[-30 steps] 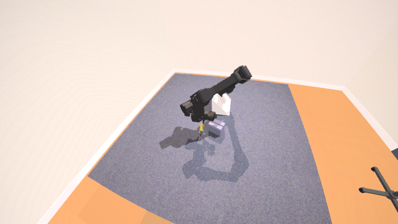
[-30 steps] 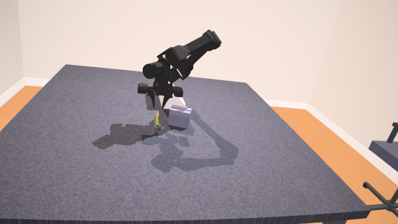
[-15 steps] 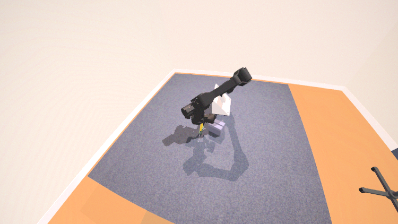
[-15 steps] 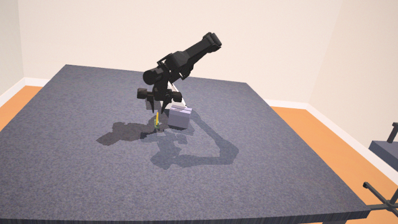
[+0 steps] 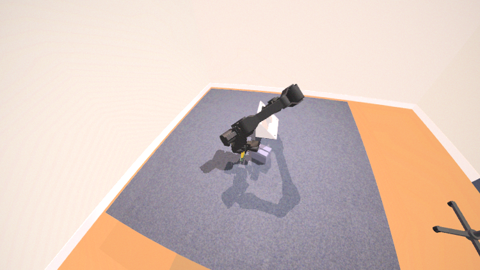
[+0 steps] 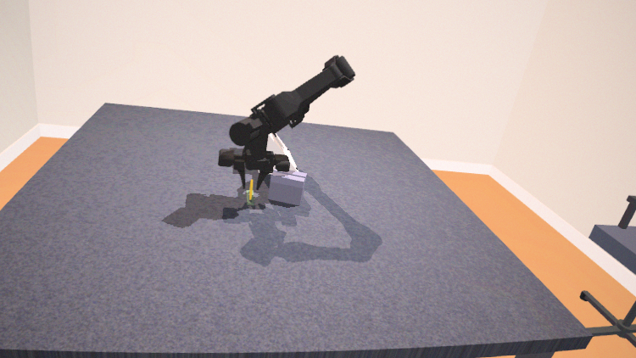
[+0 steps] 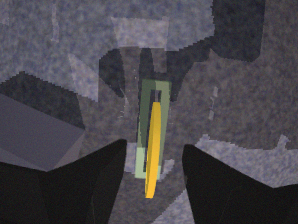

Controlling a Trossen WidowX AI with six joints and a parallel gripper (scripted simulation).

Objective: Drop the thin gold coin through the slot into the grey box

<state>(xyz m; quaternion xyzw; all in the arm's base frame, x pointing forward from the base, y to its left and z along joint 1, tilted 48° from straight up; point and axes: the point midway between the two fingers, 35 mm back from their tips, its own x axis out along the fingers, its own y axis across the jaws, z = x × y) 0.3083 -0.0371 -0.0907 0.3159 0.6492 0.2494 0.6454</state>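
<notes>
Now: the gold coin right at my gripper tip.
</notes>
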